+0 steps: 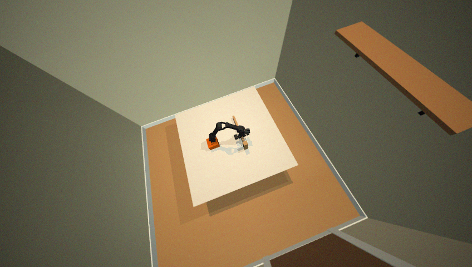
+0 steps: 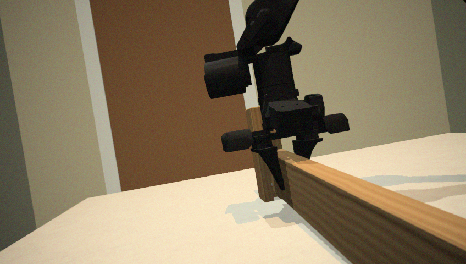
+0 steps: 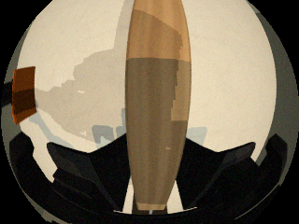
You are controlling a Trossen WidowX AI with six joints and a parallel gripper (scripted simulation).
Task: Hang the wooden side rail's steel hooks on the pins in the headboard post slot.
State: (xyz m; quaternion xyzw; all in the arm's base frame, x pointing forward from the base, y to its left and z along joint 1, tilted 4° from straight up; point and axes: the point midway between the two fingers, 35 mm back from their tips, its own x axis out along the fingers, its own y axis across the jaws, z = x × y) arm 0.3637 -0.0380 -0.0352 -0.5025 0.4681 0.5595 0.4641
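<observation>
Right now my gripper tip is 20 mm short of the wooden headboard post, 130 mm to the left of it and 40 mm below it.
</observation>
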